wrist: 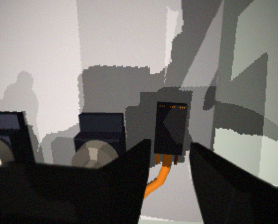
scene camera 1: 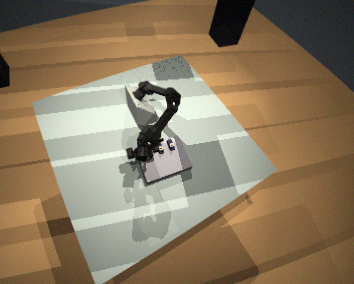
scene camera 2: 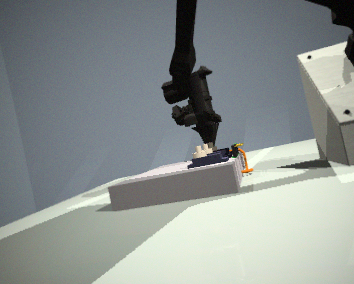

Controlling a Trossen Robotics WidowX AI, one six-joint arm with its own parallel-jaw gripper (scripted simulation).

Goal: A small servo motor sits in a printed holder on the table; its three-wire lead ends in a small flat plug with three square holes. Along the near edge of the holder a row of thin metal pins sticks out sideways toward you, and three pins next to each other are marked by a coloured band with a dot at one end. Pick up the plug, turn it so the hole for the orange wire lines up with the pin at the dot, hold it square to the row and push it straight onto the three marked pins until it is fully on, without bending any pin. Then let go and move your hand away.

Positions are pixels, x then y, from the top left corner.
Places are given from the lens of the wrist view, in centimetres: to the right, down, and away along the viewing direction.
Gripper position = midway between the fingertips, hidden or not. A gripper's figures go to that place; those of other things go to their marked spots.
my gripper [wrist: 170, 147]: 2, 2, 11
printed holder [wrist: 64, 64]: -5, -3, 12
